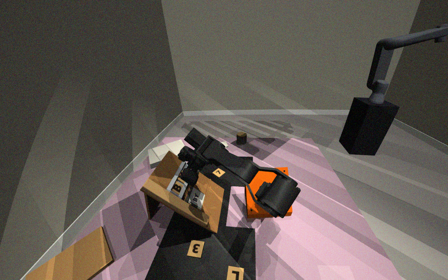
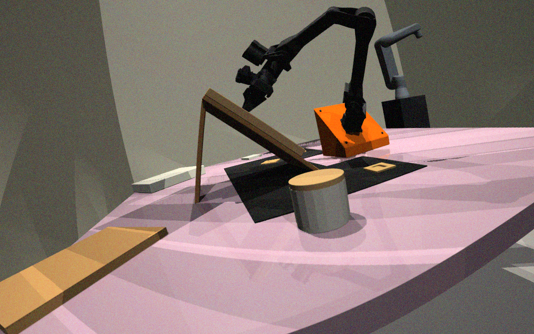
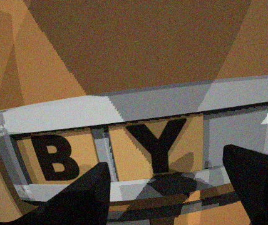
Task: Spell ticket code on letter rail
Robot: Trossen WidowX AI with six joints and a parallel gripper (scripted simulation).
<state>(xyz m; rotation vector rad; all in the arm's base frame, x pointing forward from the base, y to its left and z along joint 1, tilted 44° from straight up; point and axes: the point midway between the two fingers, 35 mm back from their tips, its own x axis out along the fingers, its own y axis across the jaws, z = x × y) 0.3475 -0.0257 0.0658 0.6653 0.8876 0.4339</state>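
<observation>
Right now the y tile is 1 cm ahead of my gripper tip and 2 cm below it. The rest, counted from my gripper tip: black mat: 15 cm behind, 1 cm to the right, 19 cm below; then b tile: 1 cm ahead, 7 cm to the left, 2 cm below; then white ticket: 5 cm behind, 5 cm to the left, 9 cm below.
</observation>
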